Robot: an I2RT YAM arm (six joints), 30 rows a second.
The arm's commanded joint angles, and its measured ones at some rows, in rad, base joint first. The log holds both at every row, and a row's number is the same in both.
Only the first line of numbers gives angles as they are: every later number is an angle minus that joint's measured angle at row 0.
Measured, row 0:
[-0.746, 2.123, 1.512, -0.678, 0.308, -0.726]
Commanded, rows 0 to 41:
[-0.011, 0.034, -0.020, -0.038, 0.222, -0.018]
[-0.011, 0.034, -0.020, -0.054, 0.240, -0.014]
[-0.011, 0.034, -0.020, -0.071, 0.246, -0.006]
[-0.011, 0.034, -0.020, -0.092, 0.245, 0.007]
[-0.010, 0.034, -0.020, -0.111, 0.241, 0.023]
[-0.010, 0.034, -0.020, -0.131, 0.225, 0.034]
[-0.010, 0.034, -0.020, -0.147, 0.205, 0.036]
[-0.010, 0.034, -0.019, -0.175, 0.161, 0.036]
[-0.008, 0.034, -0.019, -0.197, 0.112, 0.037]
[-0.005, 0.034, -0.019, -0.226, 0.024, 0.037]
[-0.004, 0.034, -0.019, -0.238, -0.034, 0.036]
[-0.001, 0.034, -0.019, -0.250, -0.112, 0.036]
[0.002, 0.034, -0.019, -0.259, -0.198, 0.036]
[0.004, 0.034, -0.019, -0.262, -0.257, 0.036]
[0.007, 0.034, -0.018, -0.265, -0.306, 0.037]
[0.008, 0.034, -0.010, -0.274, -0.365, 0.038]
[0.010, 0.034, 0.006, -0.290, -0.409, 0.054]
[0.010, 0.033, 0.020, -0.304, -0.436, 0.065]
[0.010, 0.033, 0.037, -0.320, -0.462, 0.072]
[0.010, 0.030, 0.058, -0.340, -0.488, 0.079]
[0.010, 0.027, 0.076, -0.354, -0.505, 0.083]
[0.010, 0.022, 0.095, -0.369, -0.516, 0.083]
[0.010, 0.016, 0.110, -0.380, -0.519, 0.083]
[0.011, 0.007, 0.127, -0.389, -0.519, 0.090]
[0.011, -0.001, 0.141, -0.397, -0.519, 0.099]
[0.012, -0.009, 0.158, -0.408, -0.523, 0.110]
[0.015, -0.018, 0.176, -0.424, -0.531, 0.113]
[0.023, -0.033, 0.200, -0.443, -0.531, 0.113]
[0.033, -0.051, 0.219, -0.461, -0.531, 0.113]
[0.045, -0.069, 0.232, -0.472, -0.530, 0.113]
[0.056, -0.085, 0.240, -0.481, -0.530, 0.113]
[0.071, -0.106, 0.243, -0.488, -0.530, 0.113]
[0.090, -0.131, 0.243, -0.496, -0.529, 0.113]
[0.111, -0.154, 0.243, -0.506, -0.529, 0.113]
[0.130, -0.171, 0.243, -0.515, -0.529, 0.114]
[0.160, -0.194, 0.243, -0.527, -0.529, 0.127]
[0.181, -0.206, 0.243, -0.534, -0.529, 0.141]
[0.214, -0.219, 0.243, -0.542, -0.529, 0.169]
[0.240, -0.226, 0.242, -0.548, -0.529, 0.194]
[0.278, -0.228, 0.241, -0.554, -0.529, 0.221]
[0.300, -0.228, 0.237, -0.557, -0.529, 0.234]
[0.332, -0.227, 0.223, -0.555, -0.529, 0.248]
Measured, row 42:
[0.258, -0.227, 0.227, -0.547, -0.501, 0.167]
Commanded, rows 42 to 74:
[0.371, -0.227, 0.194, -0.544, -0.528, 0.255]
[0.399, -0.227, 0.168, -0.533, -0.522, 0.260]
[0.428, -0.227, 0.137, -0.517, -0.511, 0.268]
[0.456, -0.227, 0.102, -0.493, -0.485, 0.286]
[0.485, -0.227, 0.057, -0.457, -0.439, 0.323]
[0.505, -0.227, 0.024, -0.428, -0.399, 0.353]
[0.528, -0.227, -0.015, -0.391, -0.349, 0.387]
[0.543, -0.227, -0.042, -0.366, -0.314, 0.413]
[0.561, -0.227, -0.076, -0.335, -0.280, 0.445]
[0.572, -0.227, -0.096, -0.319, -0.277, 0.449]
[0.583, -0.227, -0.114, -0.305, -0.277, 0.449]
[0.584, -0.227, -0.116, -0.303, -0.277, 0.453]
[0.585, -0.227, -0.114, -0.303, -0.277, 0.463]
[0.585, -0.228, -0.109, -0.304, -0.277, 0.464]
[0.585, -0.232, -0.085, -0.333, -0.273, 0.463]
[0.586, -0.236, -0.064, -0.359, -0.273, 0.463]
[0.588, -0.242, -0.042, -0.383, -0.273, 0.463]
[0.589, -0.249, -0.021, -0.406, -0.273, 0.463]
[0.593, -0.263, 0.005, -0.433, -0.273, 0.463]
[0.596, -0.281, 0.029, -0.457, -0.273, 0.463]
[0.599, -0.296, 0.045, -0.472, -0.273, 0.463]
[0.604, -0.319, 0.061, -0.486, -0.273, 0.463]
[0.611, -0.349, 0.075, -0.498, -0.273, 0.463]
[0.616, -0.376, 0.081, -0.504, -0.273, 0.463]
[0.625, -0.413, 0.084, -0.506, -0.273, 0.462]
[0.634, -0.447, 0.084, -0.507, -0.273, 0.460]
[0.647, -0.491, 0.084, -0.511, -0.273, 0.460]
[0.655, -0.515, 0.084, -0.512, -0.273, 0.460]
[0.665, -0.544, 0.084, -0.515, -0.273, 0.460]
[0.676, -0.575, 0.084, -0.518, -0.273, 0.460]
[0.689, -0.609, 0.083, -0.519, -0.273, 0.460]
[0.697, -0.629, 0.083, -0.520, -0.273, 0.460]
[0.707, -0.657, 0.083, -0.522, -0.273, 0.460]
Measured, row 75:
[0.678, -0.593, 0.067, -0.511, -0.276, 0.454]
